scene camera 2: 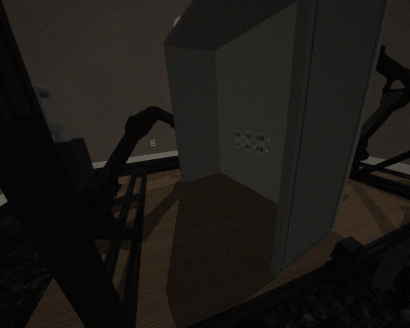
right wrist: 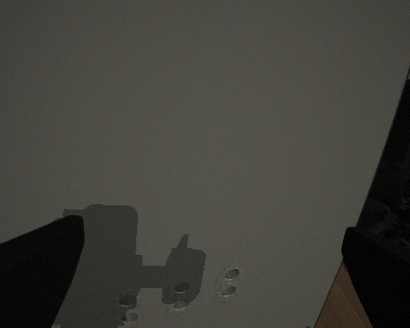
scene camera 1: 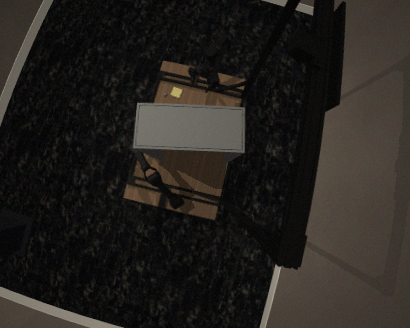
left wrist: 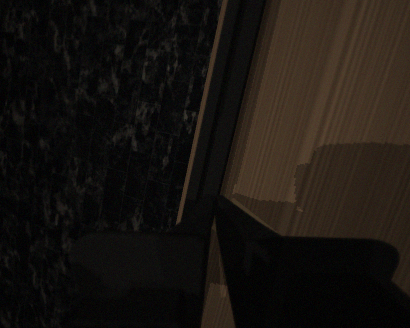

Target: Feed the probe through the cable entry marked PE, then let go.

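Pixels of known places: left gripper, fingertip midpoint: (left wrist: pixel 213 201); right gripper, fingertip midpoint: (right wrist: pixel 217 235) (scene camera 1: pixel 198 90); left arm's base at its link origin: (scene camera 1: pixel 178 202).
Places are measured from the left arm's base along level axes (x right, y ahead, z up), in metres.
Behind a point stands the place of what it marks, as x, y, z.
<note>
The grey enclosure (scene camera 1: pixel 189 127) @(-0.218, 0.378, 0.543) (scene camera 2: pixel 194 107) @(-0.389, 0.200, 0.311) stands on the wooden table (scene camera 1: pixel 197 169) @(-0.077, 0.282, -0.019). Its inner back panel carries two rows of small labels, among them PE (scene camera 2: pixel 246 137) @(-0.326, 0.415, 0.190). Several cable entry holes (right wrist: pixel 231 274) @(-0.351, 0.405, 0.183) show from behind in the right wrist view. My left gripper (left wrist: pixel 213 201) @(-0.542, 0.095, 0.001) is shut on the thin tan probe (left wrist: pixel 213 280), which shows as a strip between the fingers near the table's left rail. In the scene views this gripper is hidden behind the enclosure's wall. My right gripper (right wrist: pixel 217 235) @(-0.378, 0.597, 0.407) (scene camera 1: pixel 210 82) is open and empty, facing the enclosure's back.
A yellow note (scene camera 1: pixel 176 92) @(-0.657, 0.616, -0.009) and a small grey object (scene camera 1: pixel 164 94) @(-0.714, 0.532, -0.006) lie on the table behind the enclosure. Black rails (scene camera 1: pixel 194 195) @(0.038, 0.135, 0.040) (left wrist: pixel 223 97) @(-0.585, 0.147, -0.005) cross both ends of the table. Dark speckled floor (scene camera 1: pixel 90 228) surrounds it.
</note>
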